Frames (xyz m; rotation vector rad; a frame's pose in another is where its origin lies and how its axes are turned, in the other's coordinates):
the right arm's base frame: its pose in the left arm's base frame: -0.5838 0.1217 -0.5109 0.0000 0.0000 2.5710
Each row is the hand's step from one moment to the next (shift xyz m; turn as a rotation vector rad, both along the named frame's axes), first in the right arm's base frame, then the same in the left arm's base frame.
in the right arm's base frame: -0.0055 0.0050 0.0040 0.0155 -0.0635 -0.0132
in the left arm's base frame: 0.0019 -0.0072 0.0040 0.0213 0.0618 -0.0132
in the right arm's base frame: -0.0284 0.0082 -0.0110 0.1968 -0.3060 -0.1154
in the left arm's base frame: 0.0195 -0.0222 -0.0110 -0.0003 0.3638 -0.1154
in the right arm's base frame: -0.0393 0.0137 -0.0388 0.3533 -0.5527 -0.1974
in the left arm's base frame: 0.0257 -0.0328 -0.0388 0.0012 0.6560 -0.1974
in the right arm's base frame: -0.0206 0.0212 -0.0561 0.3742 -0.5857 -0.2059
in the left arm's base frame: 0.0059 -0.0290 -0.0561 0.0014 0.6950 -0.2059
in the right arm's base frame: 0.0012 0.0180 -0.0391 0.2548 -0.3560 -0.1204
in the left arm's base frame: -0.0107 -0.0145 -0.0391 -0.0221 0.4372 -0.1204
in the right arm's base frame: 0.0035 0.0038 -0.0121 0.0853 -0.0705 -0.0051
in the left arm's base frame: -0.0050 -0.0013 -0.0121 -0.0337 0.1054 -0.0051
